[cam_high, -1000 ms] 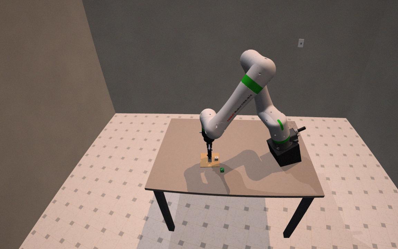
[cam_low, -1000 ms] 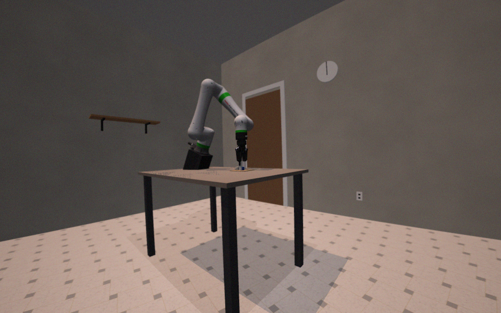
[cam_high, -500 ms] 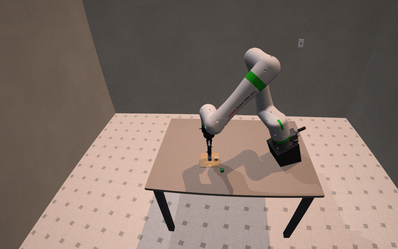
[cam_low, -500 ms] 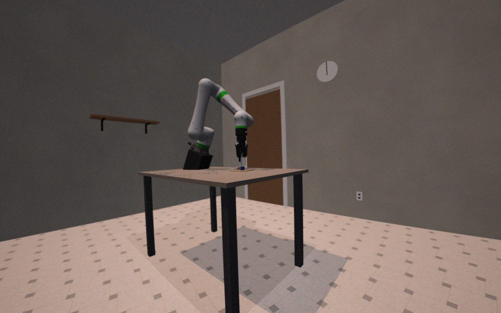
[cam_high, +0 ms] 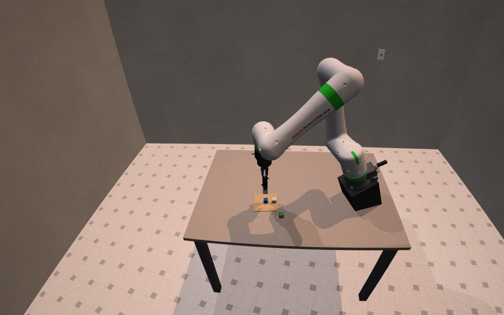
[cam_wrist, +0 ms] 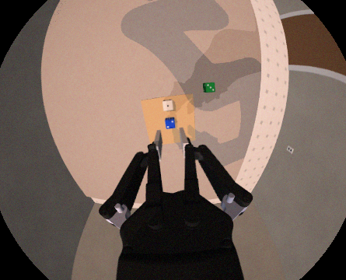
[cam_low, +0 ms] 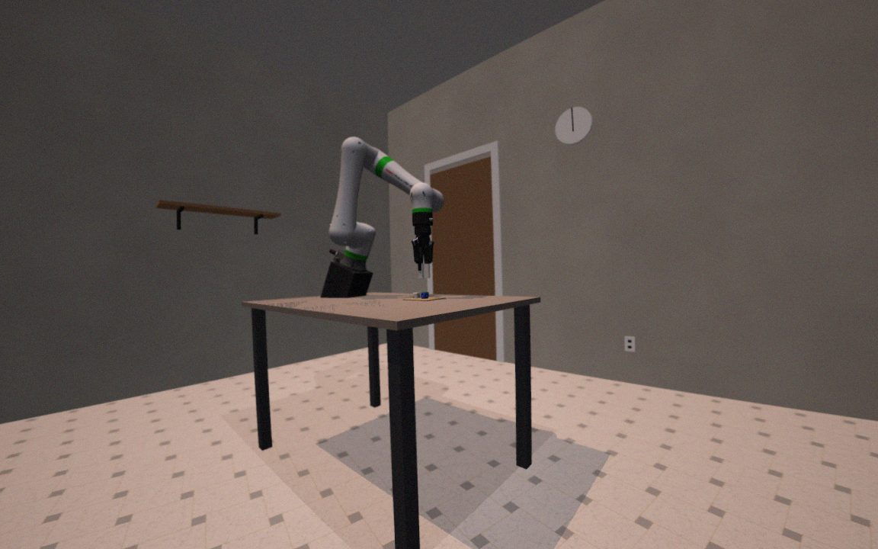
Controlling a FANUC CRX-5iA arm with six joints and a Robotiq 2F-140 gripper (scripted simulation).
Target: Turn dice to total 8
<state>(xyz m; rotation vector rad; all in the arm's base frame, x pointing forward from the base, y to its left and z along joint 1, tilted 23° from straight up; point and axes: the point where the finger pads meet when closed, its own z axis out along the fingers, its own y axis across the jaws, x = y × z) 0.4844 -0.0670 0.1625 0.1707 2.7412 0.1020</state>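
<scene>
The green die is 12 cm to the left of my hand, 12 cm below it and 7 cm behind it. From my hand the other things lie so: mat (13 cm below); then blue die (11 cm below); then white die (11 cm below, 5 cm behind, 1 cm to the left).
</scene>
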